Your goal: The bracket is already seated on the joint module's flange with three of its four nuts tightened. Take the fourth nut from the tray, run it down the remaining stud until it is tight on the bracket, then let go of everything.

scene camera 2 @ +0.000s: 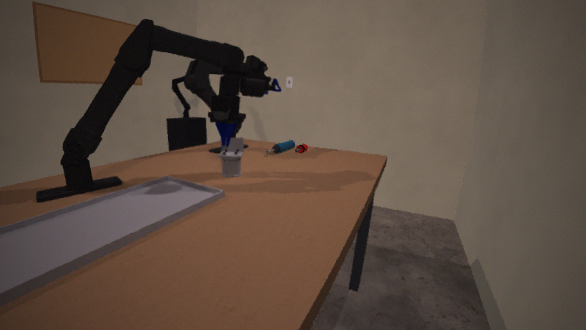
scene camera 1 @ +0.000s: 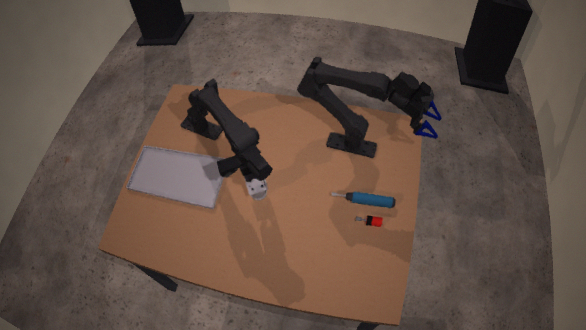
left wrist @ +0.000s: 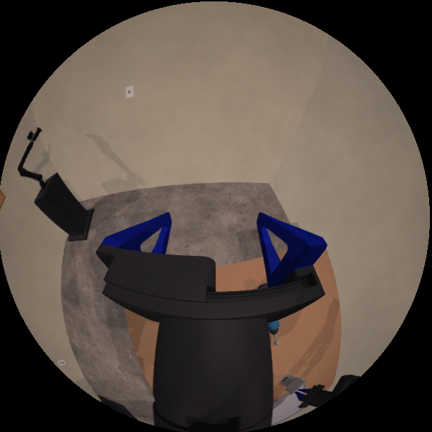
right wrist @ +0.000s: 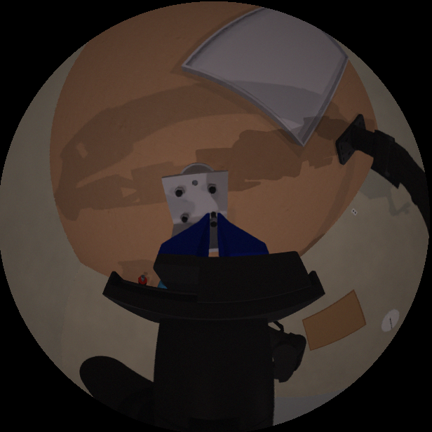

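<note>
The left wrist view takes in the left gripper (left wrist: 213,216). In the right wrist view are the right gripper (right wrist: 213,217) and a grey bracket (right wrist: 196,201), together with a tray (right wrist: 290,75). Scene camera 1 shows the tray (scene camera 1: 196,179) as well.
</note>
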